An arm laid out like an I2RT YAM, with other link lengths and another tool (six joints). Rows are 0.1 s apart.
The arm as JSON. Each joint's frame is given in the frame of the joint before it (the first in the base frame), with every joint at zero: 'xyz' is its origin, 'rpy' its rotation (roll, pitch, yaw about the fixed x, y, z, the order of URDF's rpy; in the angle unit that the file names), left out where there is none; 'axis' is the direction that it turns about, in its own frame. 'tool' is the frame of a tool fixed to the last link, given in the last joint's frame.
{
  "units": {
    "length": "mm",
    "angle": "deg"
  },
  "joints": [
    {
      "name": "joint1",
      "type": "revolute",
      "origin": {
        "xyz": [
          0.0,
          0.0,
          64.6
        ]
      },
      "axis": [
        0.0,
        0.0,
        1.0
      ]
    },
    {
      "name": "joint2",
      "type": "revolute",
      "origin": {
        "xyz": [
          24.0,
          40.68,
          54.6
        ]
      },
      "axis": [
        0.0,
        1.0,
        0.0
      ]
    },
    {
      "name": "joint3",
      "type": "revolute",
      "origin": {
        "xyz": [
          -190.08,
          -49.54,
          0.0
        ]
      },
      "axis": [
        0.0,
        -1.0,
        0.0
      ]
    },
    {
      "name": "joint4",
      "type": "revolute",
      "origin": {
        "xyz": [
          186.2,
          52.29,
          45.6
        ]
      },
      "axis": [
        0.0,
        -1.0,
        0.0
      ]
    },
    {
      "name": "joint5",
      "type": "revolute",
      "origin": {
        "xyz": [
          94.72,
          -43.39,
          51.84
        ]
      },
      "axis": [
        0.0,
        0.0,
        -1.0
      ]
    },
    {
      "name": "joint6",
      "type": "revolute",
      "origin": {
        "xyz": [
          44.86,
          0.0,
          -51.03
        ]
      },
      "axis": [
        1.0,
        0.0,
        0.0
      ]
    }
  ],
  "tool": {
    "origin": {
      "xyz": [
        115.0,
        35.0,
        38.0
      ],
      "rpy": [
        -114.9,
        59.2,
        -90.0
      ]
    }
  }
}
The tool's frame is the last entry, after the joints.
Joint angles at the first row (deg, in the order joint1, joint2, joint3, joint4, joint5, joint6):
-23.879 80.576 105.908 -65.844 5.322 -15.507
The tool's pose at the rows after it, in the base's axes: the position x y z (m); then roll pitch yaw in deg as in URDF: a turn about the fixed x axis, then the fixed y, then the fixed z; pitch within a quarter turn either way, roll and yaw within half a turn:
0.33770, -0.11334, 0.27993, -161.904, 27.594, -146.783
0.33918, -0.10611, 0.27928, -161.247, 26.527, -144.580
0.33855, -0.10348, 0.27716, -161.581, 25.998, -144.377
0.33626, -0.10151, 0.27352, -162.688, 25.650, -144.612
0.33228, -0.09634, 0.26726, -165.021, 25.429, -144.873
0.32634, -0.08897, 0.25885, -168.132, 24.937, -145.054
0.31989, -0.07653, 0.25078, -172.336, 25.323, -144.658
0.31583, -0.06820, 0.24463, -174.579, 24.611, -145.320
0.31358, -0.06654, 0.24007, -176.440, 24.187, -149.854
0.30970, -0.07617, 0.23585, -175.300, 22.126, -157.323
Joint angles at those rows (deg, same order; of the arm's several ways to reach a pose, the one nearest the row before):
-23.310 80.576 105.907 -65.952 5.367 -17.146
-22.129 80.510 105.908 -65.976 5.607 -18.545
-21.649 80.510 105.907 -66.499 5.891 -18.676
-21.650 80.510 105.907 -67.526 5.541 -18.655
-21.651 80.510 105.908 -69.429 4.337 -18.460
-21.626 80.511 105.909 -72.052 2.744 -18.457
-21.607 80.510 105.907 -75.024 -0.493 -18.460
-20.274 80.509 105.907 -77.100 -0.253 -17.301
-18.173 80.510 105.909 -78.806 2.744 -12.206
-15.027 80.510 105.885 -80.509 10.982 -4.448

